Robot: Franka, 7 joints.
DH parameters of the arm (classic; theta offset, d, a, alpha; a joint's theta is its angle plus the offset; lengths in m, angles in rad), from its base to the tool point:
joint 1: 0 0.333 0 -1.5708
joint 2: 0 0 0 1.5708
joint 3: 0 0.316 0.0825 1.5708
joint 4: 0 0 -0.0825 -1.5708
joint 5: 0 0.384 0 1.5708
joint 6: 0 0 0.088 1.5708
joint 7: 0 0.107 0 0
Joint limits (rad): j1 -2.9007..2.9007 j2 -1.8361..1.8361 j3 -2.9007..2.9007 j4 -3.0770..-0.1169 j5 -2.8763..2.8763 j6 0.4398..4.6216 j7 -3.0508..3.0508
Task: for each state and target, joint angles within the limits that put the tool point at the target. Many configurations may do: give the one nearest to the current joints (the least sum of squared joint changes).
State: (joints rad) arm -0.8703 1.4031 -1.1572 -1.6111 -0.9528 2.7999 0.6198
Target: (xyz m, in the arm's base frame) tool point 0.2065 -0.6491 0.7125
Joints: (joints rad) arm -0.3164 0.9532 -1.7759 -1.3317 -0.9183 2.7806 0.6198
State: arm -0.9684 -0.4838 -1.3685 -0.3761 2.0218 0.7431 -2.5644
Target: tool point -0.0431 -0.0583 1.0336
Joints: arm -0.9398 -0.1734 -1.3517 -0.4073 1.9517 0.6075 -2.5644
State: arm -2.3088 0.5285 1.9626 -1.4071 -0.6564 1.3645 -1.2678
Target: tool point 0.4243 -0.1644 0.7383
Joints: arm -2.1627 0.4771 2.2590 -1.5148 -0.5673 1.2543 -1.2678
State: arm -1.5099 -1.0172 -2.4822 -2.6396 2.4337 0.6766 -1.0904
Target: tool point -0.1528 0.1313 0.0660
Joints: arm -1.6249 -1.1225 -2.8807 -2.9932 2.5217 0.6594 -1.0904
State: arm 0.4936 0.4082 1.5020 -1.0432 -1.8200 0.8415 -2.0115
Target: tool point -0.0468 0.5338 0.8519
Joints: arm 0.7975 0.4079 1.6020 -1.1040 -1.8777 1.1479 -2.0115
